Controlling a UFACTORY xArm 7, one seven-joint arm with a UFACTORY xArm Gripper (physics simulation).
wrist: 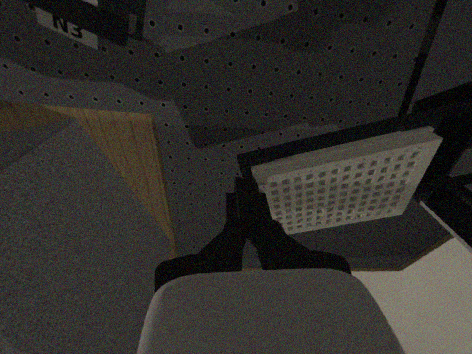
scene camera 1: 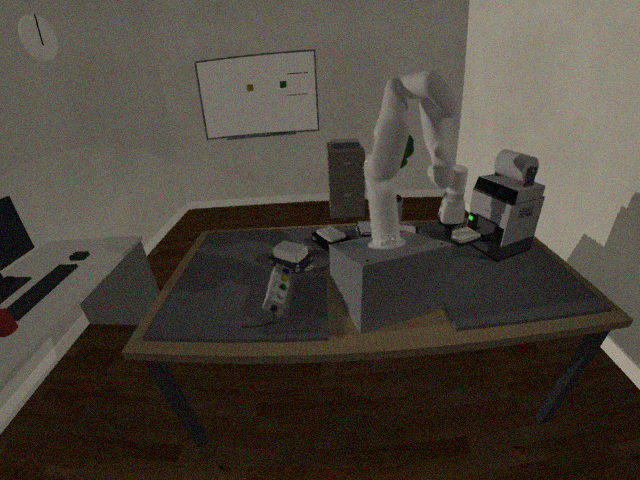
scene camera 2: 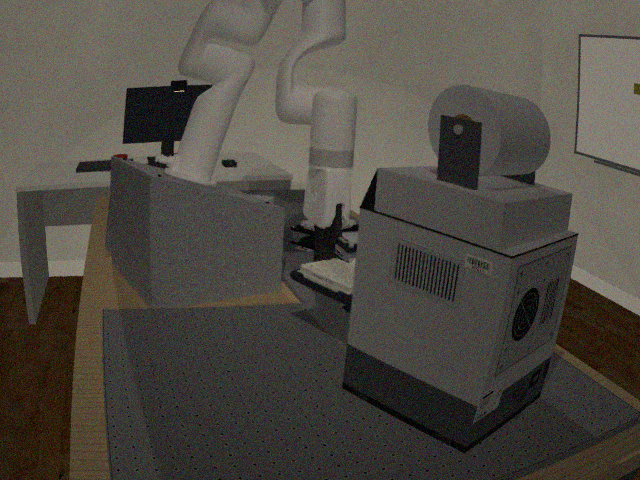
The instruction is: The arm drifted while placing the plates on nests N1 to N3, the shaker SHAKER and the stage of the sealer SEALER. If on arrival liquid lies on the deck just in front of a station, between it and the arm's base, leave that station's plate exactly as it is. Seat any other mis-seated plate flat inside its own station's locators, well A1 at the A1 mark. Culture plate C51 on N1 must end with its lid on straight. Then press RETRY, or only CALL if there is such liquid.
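Pixels of known places: gripper, fingertip midpoint: (wrist: 243, 189) (scene camera 1: 447, 236) (scene camera 2: 323, 262); arm's base, origin of the base link: (scene camera 1: 386, 244) (scene camera 2: 189, 179).
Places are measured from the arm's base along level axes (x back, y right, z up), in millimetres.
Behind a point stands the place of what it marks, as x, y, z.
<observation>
My gripper (scene camera 1: 452, 225) {-212, 307, -93} (scene camera 2: 324, 252) {-212, 307, -93} (wrist: 243, 189) {-212, 307, -93} is shut and empty, its fingertips low beside the end of the sealer's plate; contact cannot be told. That pale plate (scene camera 1: 465, 235) {-198, 384, -84} (scene camera 2: 328, 273) {-194, 386, -85} (wrist: 345, 187) {-229, 386, -85}, with rows of wells, lies on the dark stage (wrist: 320, 141) {-259, 357, -99} of the sealer (scene camera 1: 509, 217) {-172, 557, 8} (scene camera 2: 423, 325) {-219, 672, -56}. Its exact seating is unclear. The N3 label (wrist: 67, 29) {-289, 140, -208} shows in the wrist view. In scene camera 1, one plate (scene camera 1: 291, 251) {-195, -360, -131} sits on a dark station at left, another (scene camera 1: 330, 234) {-380, -195, -154} behind it. Their labels, C51's lid and any liquid cannot be made out.
A button panel (scene camera 1: 279, 289) {50, -379, -142} with blue, yellow and green buttons lies on the left mat (scene camera 1: 206, 310) {87, -661, -210}. The arm stands on a grey block (scene camera 1: 398, 289) {158, 16, -73} (scene camera 2: 196, 242) {-1, 168, -93}. The tall sealer body rises beside the gripper. A whitish object (scene camera 1: 364, 228) {-434, -27, -155} is partly hidden behind the arm's base.
</observation>
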